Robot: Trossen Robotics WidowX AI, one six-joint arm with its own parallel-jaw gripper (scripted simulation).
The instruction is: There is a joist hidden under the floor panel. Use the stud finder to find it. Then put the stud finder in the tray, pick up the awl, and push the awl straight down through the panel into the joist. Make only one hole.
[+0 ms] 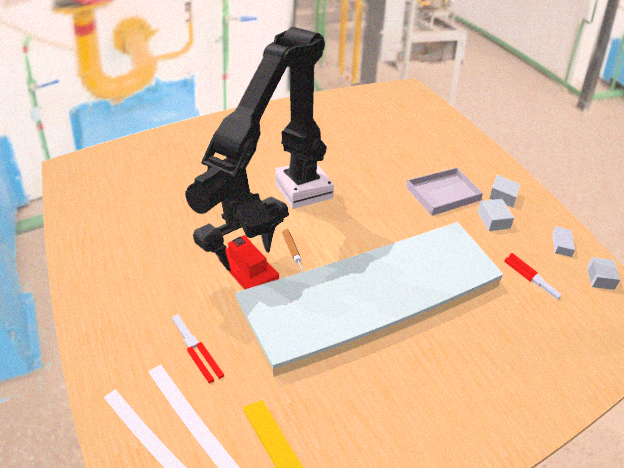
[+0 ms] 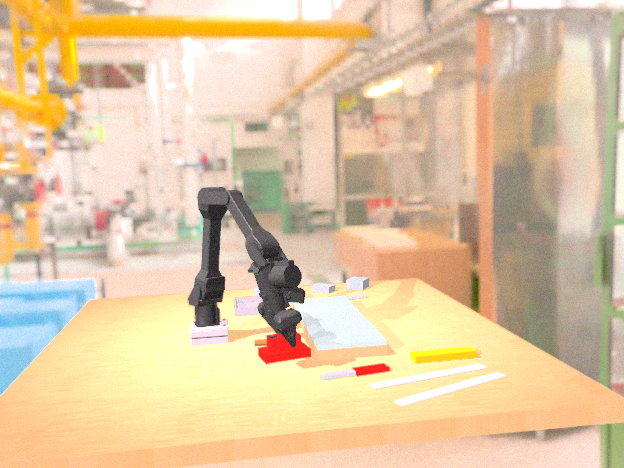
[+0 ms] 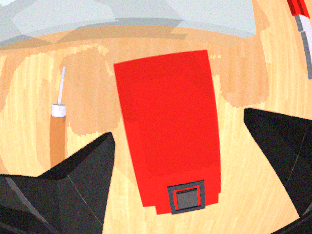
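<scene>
A red stud finder (image 1: 249, 266) is visible, also at (image 2: 278, 349) and (image 3: 169, 111). An awl (image 3: 57, 128), a red-handled tool (image 1: 191, 342) and a lilac tray (image 1: 442, 191) are present as well. There is a yellow strip (image 2: 434, 355); in image 3 the strip is out of frame. My gripper (image 1: 248, 261), likewise seen at (image 2: 288, 342) and (image 3: 181, 126), is open and holds nothing.
</scene>
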